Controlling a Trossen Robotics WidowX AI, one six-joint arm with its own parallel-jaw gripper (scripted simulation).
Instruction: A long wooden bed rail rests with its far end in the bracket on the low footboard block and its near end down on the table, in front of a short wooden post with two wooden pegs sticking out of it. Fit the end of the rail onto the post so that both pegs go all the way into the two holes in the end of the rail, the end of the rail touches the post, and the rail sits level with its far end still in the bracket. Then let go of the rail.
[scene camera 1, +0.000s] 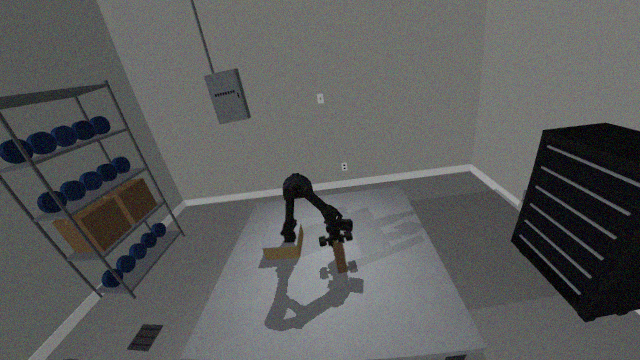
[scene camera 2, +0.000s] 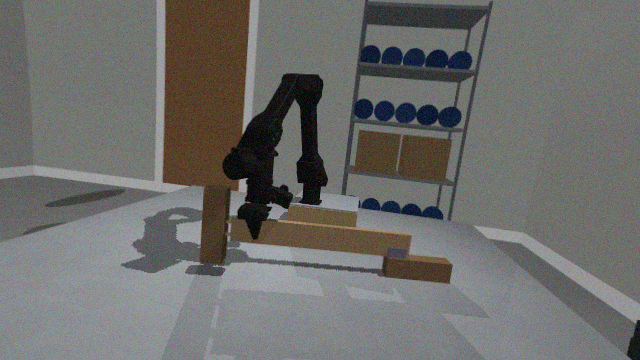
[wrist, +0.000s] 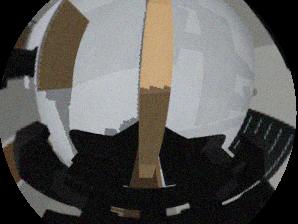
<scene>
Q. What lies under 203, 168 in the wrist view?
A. My gripper.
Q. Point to a wooden rail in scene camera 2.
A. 273, 232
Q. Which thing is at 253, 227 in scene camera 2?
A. My gripper.
</scene>
